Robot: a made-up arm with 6 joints.
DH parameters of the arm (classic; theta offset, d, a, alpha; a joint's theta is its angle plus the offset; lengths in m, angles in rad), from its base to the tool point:
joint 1: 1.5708 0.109 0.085 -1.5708
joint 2: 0 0.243 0.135 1.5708
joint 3: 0 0.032 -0.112 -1.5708
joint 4: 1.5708 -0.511 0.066 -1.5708
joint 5: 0 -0.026 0.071 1.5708
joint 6: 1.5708 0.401 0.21 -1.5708
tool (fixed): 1.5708 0.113 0 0
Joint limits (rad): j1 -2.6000..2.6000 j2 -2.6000..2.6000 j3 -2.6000..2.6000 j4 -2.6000..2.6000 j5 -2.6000..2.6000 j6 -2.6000..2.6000
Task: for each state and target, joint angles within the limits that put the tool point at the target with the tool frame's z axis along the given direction. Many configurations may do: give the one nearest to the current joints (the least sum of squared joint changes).
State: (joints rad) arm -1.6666 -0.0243 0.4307 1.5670 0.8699 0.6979
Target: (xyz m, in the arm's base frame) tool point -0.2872 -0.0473 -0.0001 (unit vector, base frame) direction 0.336 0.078 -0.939
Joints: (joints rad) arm -2.1775 -0.4172 0.2970 1.7036 1.4346 1.2698
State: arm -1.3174 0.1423 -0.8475 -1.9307 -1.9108 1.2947
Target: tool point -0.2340 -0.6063 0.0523 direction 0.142 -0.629 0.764
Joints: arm -1.9009 0.0481 -0.0659 -1.8993 -2.3944 0.6806
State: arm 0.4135 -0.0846 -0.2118 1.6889 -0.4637 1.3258
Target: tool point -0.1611 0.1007 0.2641 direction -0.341 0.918 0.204
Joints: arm 0.2991 -0.6311 0.0894 0.9905 -0.0487 1.0047
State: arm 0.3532 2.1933 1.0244 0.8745 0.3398 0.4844
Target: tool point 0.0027 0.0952 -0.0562 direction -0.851 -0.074 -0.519
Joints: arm 0.3011 2.3496 1.1112 0.8596 0.1569 0.1853
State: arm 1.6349 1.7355 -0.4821 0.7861 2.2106 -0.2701
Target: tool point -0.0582 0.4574 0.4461 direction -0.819 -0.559 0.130
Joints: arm 1.3188 2.0022 0.2442 0.9701 1.4010 -0.5918
